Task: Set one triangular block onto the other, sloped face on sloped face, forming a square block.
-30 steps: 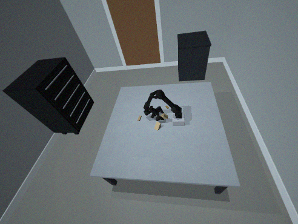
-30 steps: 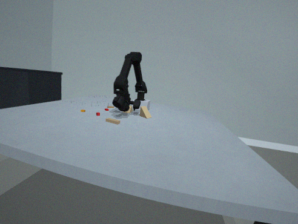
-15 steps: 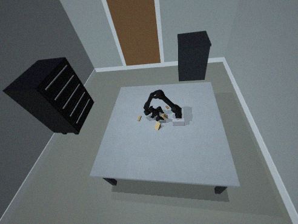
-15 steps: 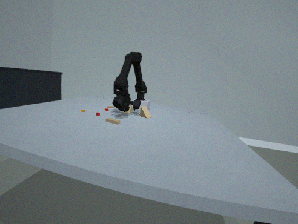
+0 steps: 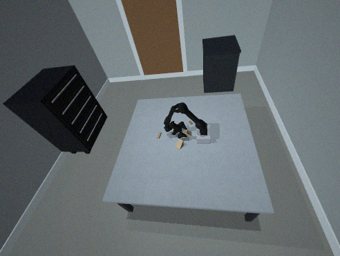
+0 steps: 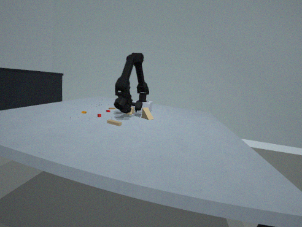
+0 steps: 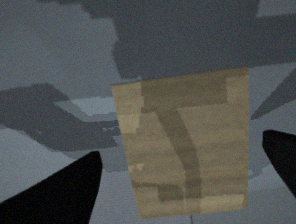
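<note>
Now: gripper tip 1 cm below the triangular block. From my gripper tip the other things lie so: small red block 23 cm ahead, 11 cm to the right, 1 cm below; orange block 21 cm ahead, 23 cm to the right, 1 cm below; flat tan block 29 cm ahead, 3 cm to the left, 1 cm below.
</note>
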